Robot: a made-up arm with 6 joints. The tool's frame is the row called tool.
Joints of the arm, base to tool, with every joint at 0 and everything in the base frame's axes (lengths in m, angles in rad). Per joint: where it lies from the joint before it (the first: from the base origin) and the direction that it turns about. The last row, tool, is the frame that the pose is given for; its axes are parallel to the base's.
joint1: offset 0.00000 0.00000 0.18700 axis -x
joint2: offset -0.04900 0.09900 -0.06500 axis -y
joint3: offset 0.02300 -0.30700 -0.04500 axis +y
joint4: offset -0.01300 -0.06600 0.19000 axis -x
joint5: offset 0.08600 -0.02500 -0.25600 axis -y
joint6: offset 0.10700 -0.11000 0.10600 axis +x
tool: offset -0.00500 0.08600 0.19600
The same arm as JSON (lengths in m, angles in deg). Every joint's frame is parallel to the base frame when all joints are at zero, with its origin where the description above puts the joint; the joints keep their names.
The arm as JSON. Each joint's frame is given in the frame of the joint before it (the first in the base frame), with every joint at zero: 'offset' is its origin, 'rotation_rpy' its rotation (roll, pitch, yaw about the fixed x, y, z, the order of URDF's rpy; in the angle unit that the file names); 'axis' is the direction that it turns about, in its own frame. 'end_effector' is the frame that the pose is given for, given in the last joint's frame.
{
  "length_unit": "m",
  "angle_unit": "deg",
  "chain": [
    {
      "id": "joint1",
      "offset": [
        0.0,
        0.0,
        0.187
      ],
      "rotation_rpy": [
        0.0,
        0.0,
        0.0
      ],
      "axis": [
        -1.0,
        0.0,
        0.0
      ]
    },
    {
      "id": "joint2",
      "offset": [
        -0.049,
        0.099,
        -0.065
      ],
      "rotation_rpy": [
        0.0,
        0.0,
        0.0
      ],
      "axis": [
        0.0,
        -1.0,
        0.0
      ]
    },
    {
      "id": "joint3",
      "offset": [
        0.023,
        -0.307,
        -0.045
      ],
      "rotation_rpy": [
        0.0,
        0.0,
        0.0
      ],
      "axis": [
        0.0,
        1.0,
        0.0
      ]
    },
    {
      "id": "joint4",
      "offset": [
        -0.013,
        -0.066,
        0.19
      ],
      "rotation_rpy": [
        0.0,
        0.0,
        0.0
      ],
      "axis": [
        -1.0,
        0.0,
        0.0
      ]
    },
    {
      "id": "joint5",
      "offset": [
        0.086,
        -0.025,
        -0.256
      ],
      "rotation_rpy": [
        0.0,
        0.0,
        0.0
      ],
      "axis": [
        0.0,
        -1.0,
        0.0
      ]
    },
    {
      "id": "joint6",
      "offset": [
        0.107,
        -0.11,
        0.106
      ],
      "rotation_rpy": [
        0.0,
        0.0,
        0.0
      ],
      "axis": [
        1.0,
        0.0,
        0.0
      ]
    }
  ],
  "end_effector": {
    "offset": [
      -0.005,
      0.086,
      0.196
    ],
    "rotation_rpy": [
      0.0,
      0.0,
      0.0
    ]
  }
}

